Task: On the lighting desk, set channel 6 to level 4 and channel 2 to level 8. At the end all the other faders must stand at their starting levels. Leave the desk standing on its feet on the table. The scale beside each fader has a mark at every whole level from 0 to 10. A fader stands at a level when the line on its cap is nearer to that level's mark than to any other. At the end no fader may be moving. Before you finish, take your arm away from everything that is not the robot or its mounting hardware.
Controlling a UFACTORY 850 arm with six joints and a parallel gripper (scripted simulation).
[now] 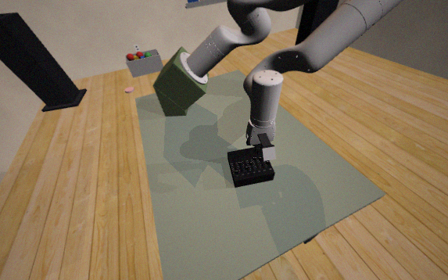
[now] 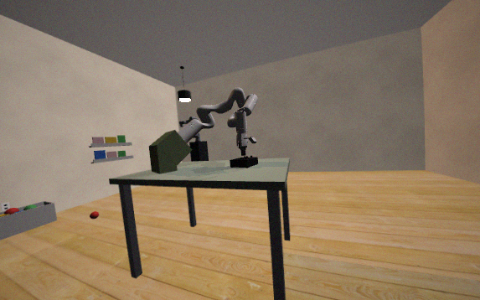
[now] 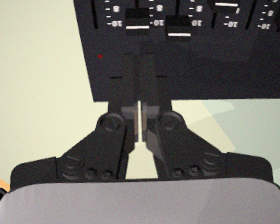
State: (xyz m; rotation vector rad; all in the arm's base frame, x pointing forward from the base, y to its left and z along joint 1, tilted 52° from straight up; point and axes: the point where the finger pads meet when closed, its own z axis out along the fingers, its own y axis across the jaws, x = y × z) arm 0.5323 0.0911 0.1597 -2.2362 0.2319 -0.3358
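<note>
The channel 5 cap is 20 mm ahead of my hand, 20 mm to the right of it and 30 mm below it. Round my hand: channel 3 cap (60 mm ahead, 70 mm to the right, 30 mm below); then fader cap (60 mm ahead, 20 mm to the left, 30 mm below); then channel 4 cap (40 mm ahead, 50 mm to the right, 30 mm below).
</note>
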